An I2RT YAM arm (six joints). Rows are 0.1 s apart.
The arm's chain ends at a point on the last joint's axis. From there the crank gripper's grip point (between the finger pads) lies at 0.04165 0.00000 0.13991 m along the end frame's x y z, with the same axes.
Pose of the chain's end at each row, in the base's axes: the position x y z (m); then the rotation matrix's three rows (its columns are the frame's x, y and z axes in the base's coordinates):
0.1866 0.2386 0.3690; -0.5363 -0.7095 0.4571; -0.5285 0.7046 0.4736; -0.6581 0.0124 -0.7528
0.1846 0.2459 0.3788; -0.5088 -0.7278 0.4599; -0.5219 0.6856 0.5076; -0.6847 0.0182 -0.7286
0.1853 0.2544 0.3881; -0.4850 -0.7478 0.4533; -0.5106 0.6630 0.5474; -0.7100 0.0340 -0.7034
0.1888 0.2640 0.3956; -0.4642 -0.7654 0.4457; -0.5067 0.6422 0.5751; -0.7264 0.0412 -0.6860
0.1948 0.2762 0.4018; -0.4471 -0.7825 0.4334; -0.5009 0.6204 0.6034; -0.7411 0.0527 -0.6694
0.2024 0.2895 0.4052; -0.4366 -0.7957 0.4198; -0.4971 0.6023 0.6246; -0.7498 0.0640 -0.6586
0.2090 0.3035 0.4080; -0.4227 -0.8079 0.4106; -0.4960 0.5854 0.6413; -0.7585 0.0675 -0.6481
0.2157 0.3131 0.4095; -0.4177 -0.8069 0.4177; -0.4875 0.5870 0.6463; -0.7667 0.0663 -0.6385
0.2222 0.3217 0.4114; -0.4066 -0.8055 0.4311; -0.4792 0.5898 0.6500; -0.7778 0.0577 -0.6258
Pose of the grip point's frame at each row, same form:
0.2282 0.2828 0.2363; -0.5363 -0.7095 0.4571; -0.5285 0.7046 0.4736; -0.6581 0.0124 -0.7528
0.2278 0.2952 0.2483; -0.5088 -0.7278 0.4599; -0.5219 0.6856 0.5076; -0.6847 0.0182 -0.7286
0.2285 0.3097 0.2601; -0.4850 -0.7478 0.4533; -0.5106 0.6630 0.5474; -0.7100 0.0340 -0.7034
0.2318 0.3234 0.2694; -0.4642 -0.7654 0.4457; -0.5067 0.6422 0.5751; -0.7264 0.0412 -0.6860
0.2368 0.3398 0.2773; -0.4471 -0.7825 0.4334; -0.5009 0.6204 0.6034; -0.7411 0.0527 -0.6694
0.2429 0.3562 0.2818; -0.4366 -0.7957 0.4198; -0.4971 0.6023 0.6246; -0.7498 0.0640 -0.6586
0.2488 0.3726 0.2857; -0.4227 -0.8079 0.4106; -0.4960 0.5854 0.6413; -0.7585 0.0675 -0.6481
0.2567 0.3832 0.2882; -0.4177 -0.8069 0.4177; -0.4875 0.5870 0.6463; -0.7667 0.0663 -0.6385
0.2656 0.3927 0.2914; -0.4066 -0.8055 0.4311; -0.4792 0.5898 0.6500; -0.7778 0.0577 -0.6258

